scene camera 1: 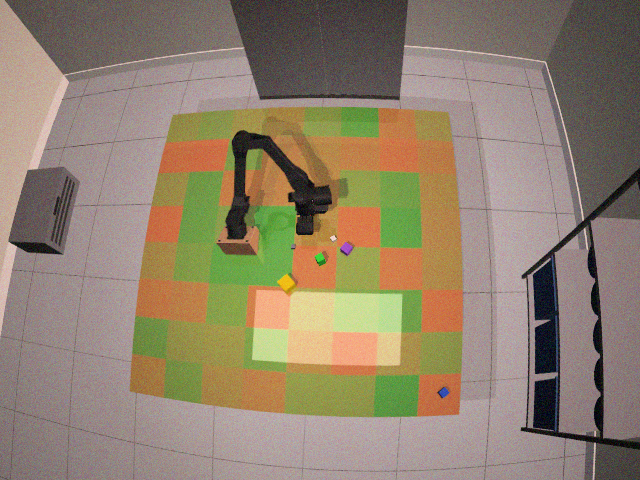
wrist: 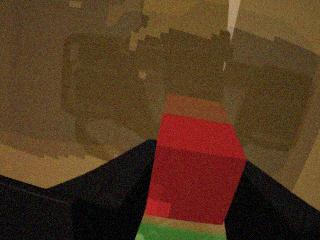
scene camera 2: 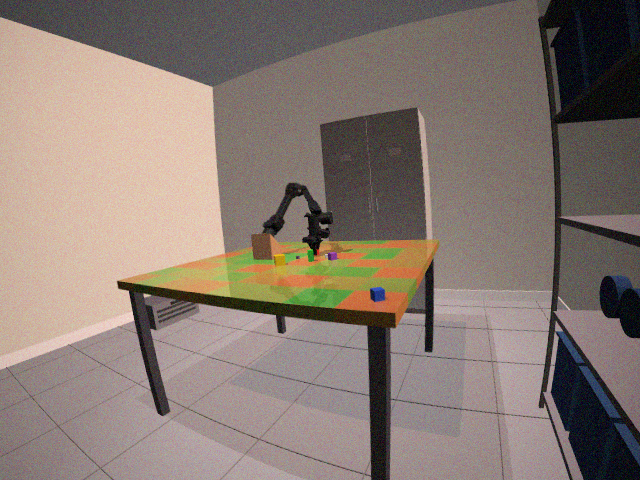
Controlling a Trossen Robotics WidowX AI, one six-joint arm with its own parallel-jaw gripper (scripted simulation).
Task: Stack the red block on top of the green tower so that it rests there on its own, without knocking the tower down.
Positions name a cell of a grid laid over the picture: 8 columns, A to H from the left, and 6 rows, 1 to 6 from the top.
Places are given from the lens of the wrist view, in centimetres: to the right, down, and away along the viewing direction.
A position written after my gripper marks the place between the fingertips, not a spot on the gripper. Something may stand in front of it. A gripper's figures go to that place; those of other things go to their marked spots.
my gripper (wrist: E4): 1, 2, 10
red block (wrist: E5): 1, 1, 8
